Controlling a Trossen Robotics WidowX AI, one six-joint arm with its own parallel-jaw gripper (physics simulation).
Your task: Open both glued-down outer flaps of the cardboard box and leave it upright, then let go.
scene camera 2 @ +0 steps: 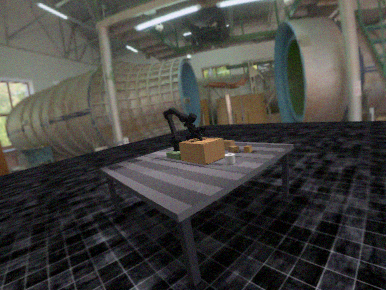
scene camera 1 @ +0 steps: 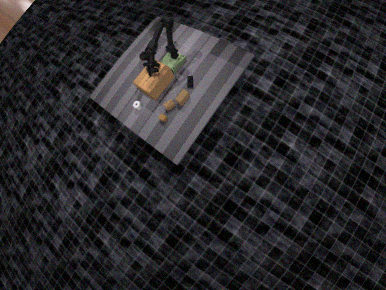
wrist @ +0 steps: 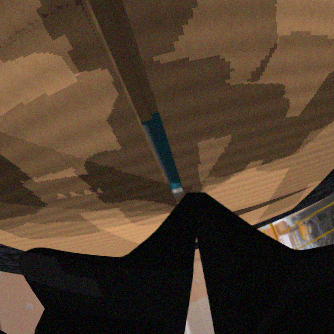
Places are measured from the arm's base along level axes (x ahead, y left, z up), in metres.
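Pixels of known places: gripper, fingertip midpoint: (scene camera 2: 202, 140) (scene camera 1: 150, 76) (wrist: 194, 200); arm's base, link origin: (scene camera 2: 177, 150) (scene camera 1: 174, 56).
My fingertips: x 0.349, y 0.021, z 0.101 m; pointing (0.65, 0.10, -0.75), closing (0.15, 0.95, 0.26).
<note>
Ahead of a thing's pixels: the offset from my fingertips to its middle. "*": to the spot under its first point. Level surfaces: height alone.
The cardboard box @[0.019 m back, 0.006 m right, 0.075 m down] (scene camera 1: 161, 87) (scene camera 2: 202, 151) stands upright on the striped table. In the wrist view its top fills the upper part, with the left outer flap @[* 0.075 m back, 0.023 m right, 0.003 m up] (wrist: 50, 110) and the right outer flap @[* 0.061 m back, 0.012 m left, 0.000 m up] (wrist: 225, 100) on either side of a narrow dark seam. A teal strip @[0.019 m back, 0.006 m right, 0.082 m down] (wrist: 162, 147) shows inside the seam. Both flaps look close to flat; any slight lift cannot be told. My gripper (scene camera 1: 153, 74) (scene camera 2: 202, 139) (wrist: 194, 200) is shut and empty, its tips together at the near end of the seam, low over the box top. Contact with the flaps cannot be told.
A green block (scene camera 1: 173, 61) (scene camera 2: 173, 155) lies beside the box near the arm's base. A white roll @[0.271 m ahead, 0.003 m right, 0.122 m down] (scene camera 1: 137, 104) (scene camera 2: 230, 159), a large brown block @[0.023 m back, 0.332 m left, 0.113 m down] (scene camera 1: 183, 97), two smaller brown blocks @[0.096 m ahead, 0.266 m left, 0.128 m down] (scene camera 1: 169, 105) @[0.227 m ahead, 0.293 m left, 0.128 m down] (scene camera 1: 163, 118) and a black object @[0.203 m back, 0.278 m left, 0.136 m down] (scene camera 1: 190, 81) are on the table @[0.153 m down] (scene camera 1: 172, 150) (scene camera 2: 145, 185).
</note>
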